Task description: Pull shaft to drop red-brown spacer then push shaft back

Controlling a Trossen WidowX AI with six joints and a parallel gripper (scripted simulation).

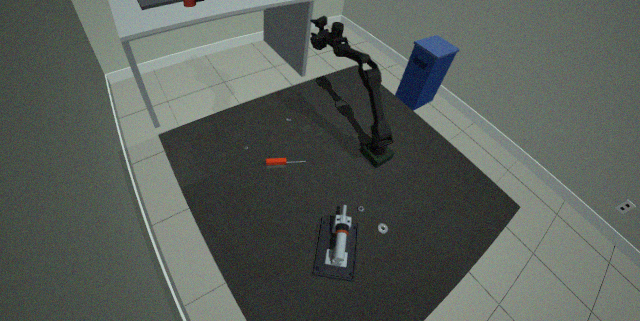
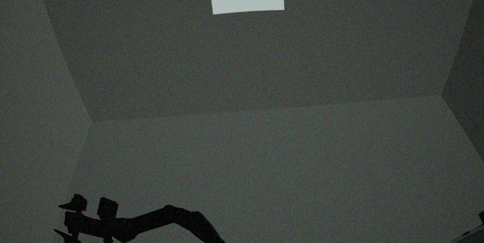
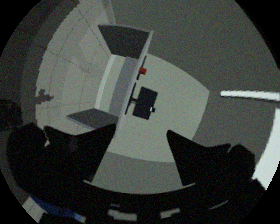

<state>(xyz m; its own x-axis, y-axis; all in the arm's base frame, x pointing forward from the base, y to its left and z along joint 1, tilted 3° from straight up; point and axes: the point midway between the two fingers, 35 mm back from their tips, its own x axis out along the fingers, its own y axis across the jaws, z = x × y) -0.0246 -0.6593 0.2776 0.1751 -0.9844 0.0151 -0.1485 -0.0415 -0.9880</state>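
My gripper tip is now 910 mm to the right of the pale shaft, 390 mm short of it and 260 mm above it. The rest, counted from my gripper tip: orange-handled screwdriver 520 mm to the left, 410 mm ahead, 330 mm below.
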